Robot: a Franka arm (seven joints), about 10 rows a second.
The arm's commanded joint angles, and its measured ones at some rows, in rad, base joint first. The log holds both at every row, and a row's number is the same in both.
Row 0, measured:
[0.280, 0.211, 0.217, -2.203, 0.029, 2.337, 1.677]
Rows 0 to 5, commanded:
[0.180, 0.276, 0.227, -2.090, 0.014, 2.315, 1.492]
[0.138, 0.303, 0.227, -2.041, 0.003, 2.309, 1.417]
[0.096, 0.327, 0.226, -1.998, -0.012, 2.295, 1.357]
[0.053, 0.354, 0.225, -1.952, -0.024, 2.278, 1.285]
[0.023, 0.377, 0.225, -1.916, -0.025, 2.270, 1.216]
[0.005, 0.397, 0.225, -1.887, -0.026, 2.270, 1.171]
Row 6, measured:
[0.037, 0.342, 0.210, -1.965, -0.007, 2.295, 1.234]
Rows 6 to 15, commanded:
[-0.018, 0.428, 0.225, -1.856, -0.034, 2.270, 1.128]
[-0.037, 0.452, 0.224, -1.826, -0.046, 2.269, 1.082]
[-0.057, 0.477, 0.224, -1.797, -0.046, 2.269, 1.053]
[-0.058, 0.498, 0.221, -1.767, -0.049, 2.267, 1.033]
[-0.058, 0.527, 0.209, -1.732, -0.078, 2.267, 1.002]
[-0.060, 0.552, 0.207, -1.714, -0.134, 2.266, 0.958]
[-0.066, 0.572, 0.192, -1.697, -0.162, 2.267, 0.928]
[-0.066, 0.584, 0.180, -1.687, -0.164, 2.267, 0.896]
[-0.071, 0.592, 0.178, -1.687, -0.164, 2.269, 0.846]
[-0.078, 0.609, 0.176, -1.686, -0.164, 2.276, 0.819]
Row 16, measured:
[-0.059, 0.574, 0.167, -1.721, -0.142, 2.286, 0.866]
